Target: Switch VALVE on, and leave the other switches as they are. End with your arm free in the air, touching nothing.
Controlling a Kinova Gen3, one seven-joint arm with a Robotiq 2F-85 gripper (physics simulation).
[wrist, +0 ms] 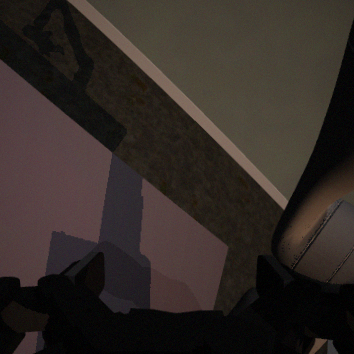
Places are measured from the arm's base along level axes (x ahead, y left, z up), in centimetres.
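Where they show: gripper, fingertip midpoint: [179, 270].
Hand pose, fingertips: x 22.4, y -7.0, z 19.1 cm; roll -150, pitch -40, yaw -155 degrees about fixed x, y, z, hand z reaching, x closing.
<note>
After its pixels a point has its place.
My gripper [179, 270] {x 22.4, y -7.0, z 19.1 cm} shows dark at the bottom of the wrist view, its two fingers wide apart and open, with nothing between them. Behind the fingers lies a flat pink surface [45, 160] {x 35.4, y -28.7, z -22.4 cm} with shadows across it. How high the gripper is above it I cannot tell. The VALVE switch and the other switches do not show in this view, so their positions cannot be told.
A dark mottled table top [175, 155] runs diagonally beside the pink surface. Its pale edge [200, 119] borders a grey-green floor [255, 75]. A large dark curved shape [332, 135] and a grey rounded part [327, 245] stand at the right, close to the right finger in the image.
</note>
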